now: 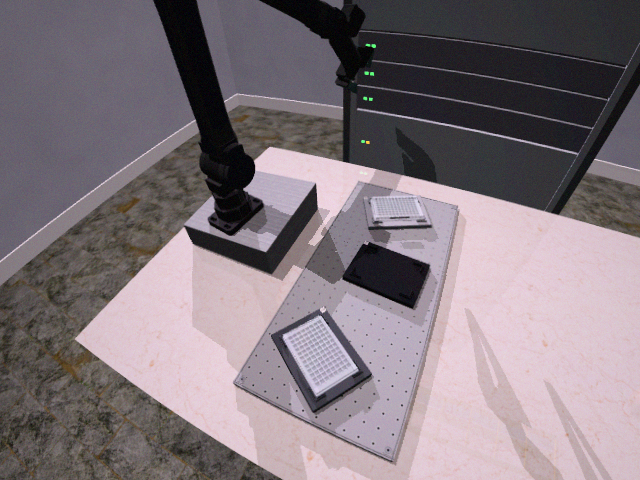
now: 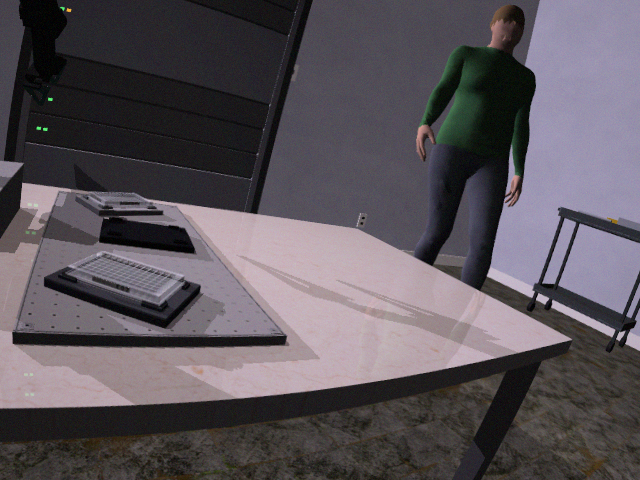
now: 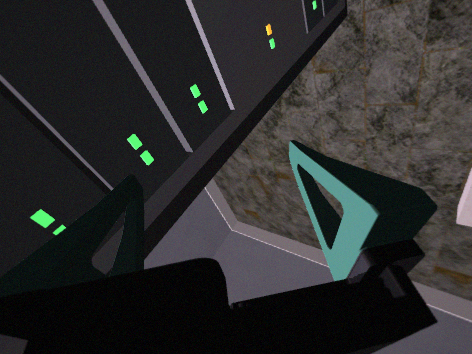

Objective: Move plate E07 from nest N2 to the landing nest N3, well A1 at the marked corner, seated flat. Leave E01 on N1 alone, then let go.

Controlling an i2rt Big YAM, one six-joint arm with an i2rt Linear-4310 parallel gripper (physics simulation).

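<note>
One clear 96-well plate (image 1: 319, 354) (image 2: 126, 276) sits on the dark grey nest (image 1: 296, 381) (image 2: 67, 291) at the near end of the perforated board. A second clear plate (image 1: 396, 207) (image 2: 119, 199) sits on the lighter grey nest (image 1: 368, 223) (image 2: 153, 211) at the far end. I cannot read labels to tell E07 from E01. Between them, a black nest (image 1: 386, 273) (image 2: 146, 235) holds no plate; a small white mark (image 1: 366, 242) shows at its corner. My gripper (image 1: 350, 83) (image 2: 42, 87) (image 3: 213, 164) is open and empty, high above the table's far side and away from both plates.
The perforated board (image 1: 382, 356) (image 2: 237, 320) lies on the pale table (image 1: 516, 289) (image 2: 330, 258). The arm's base stands on a grey block (image 1: 232, 250). A dark equipment rack (image 1: 491, 131) (image 2: 139, 170) stands behind the table. A person (image 2: 478, 103) and a cart (image 2: 584, 307) are beyond the table.
</note>
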